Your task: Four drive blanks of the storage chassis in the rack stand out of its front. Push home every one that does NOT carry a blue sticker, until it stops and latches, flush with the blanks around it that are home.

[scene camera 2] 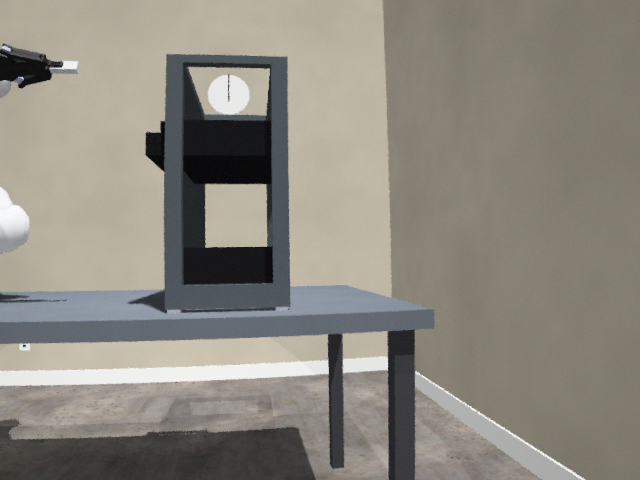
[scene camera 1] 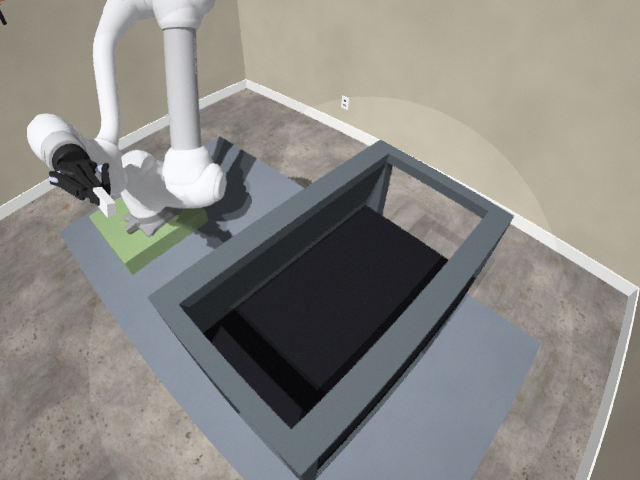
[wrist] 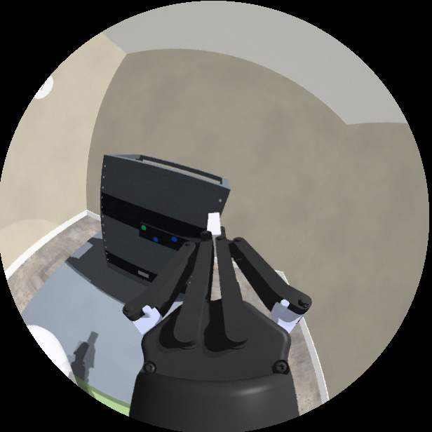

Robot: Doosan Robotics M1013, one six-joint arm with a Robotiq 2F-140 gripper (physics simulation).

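Seen in the pictures: gripper, fingertip midpoint: (scene camera 2: 78,67) (scene camera 1: 111,210); arm's base, origin of the base link: (scene camera 1: 153,214).
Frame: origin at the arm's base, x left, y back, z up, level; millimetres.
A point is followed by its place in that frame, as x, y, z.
The storage chassis (scene camera 1: 341,294) @(-112, -884, 398) (scene camera 2: 227,138) @(-345, -863, 352) (wrist: 119,206) is a black unit in the upper half of the grey rack (scene camera 1: 232,248) @(-220, -756, 553) (scene camera 2: 174,206) @(-353, -738, 183) (wrist: 150,177). In scene camera 2, dark drive blanks (scene camera 2: 154,144) @(-309, -690, 338) stand out of its front, to the left. In the wrist view one sticks out with a green sticker (wrist: 143,227); a blue sticker (wrist: 155,239) and another blue sticker (wrist: 174,239) show to its right. The fingers may hide the fourth blank. My gripper (scene camera 1: 105,202) @(-272, -500, 534) (scene camera 2: 69,67) @(-272, -500, 534) (wrist: 214,220) is shut and empty, its pale tips together, in front of the rack, apart from it and higher than the blanks.
The rack stands on a blue-grey table (scene camera 1: 439,392) @(12, -1186, -65) (scene camera 2: 103,330) @(-437, -589, -85) (wrist: 55,305). Another black unit (scene camera 2: 227,266) @(-340, -862, 41) sits at the rack's bottom. The arm's base stands on a green block (scene camera 1: 160,253) @(-93, -126, -57) (wrist: 107,400). Walls surround the table.
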